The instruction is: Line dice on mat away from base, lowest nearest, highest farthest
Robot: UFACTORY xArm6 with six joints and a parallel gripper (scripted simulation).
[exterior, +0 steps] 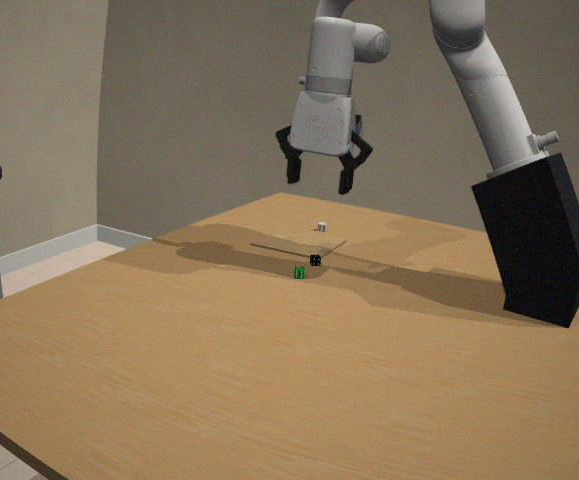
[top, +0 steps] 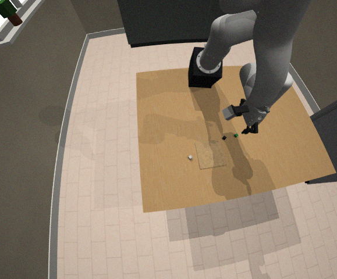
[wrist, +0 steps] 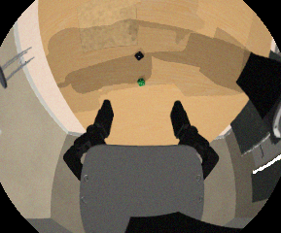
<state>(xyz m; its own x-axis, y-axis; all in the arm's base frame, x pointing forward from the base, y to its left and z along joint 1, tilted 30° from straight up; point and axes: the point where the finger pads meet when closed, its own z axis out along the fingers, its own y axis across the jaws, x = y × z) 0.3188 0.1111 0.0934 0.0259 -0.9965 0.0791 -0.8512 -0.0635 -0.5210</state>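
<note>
My hand is 10 mm short of the black die, 40 mm to the left of it and 150 mm above it. Round my hand: white die 100 mm ahead, 240 mm to the right, 150 mm below; then thin tan mat 90 mm ahead, 130 mm to the right, 150 mm below; then green die 40 mm to the left, 150 mm below.
</note>
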